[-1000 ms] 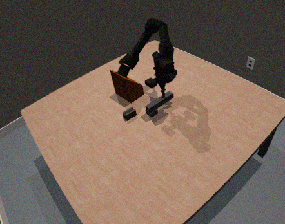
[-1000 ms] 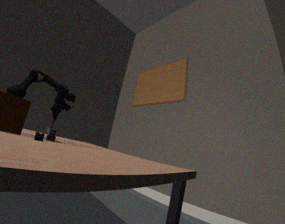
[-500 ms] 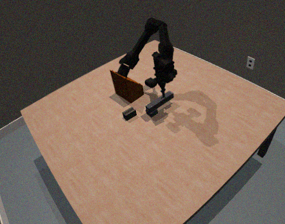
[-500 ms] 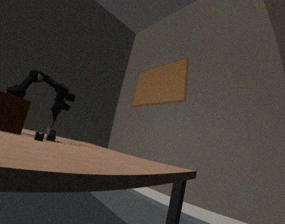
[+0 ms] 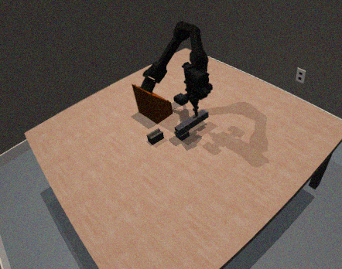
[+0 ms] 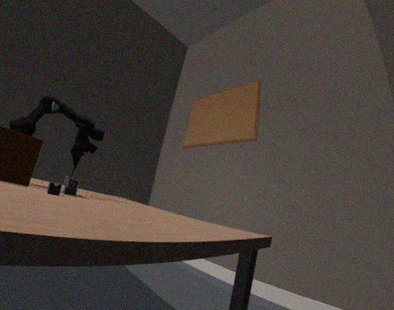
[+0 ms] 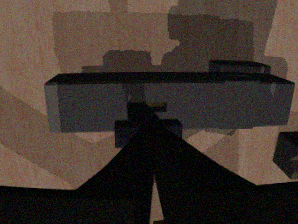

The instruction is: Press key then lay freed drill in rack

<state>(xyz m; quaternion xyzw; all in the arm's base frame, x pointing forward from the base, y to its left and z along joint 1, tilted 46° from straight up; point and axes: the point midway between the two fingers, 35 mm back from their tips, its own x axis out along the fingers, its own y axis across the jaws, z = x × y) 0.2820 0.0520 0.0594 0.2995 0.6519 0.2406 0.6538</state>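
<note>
Now: the drill 80 mm below my gripper tip, 50 mm to the right of it and 10 mm behind it.
</note>
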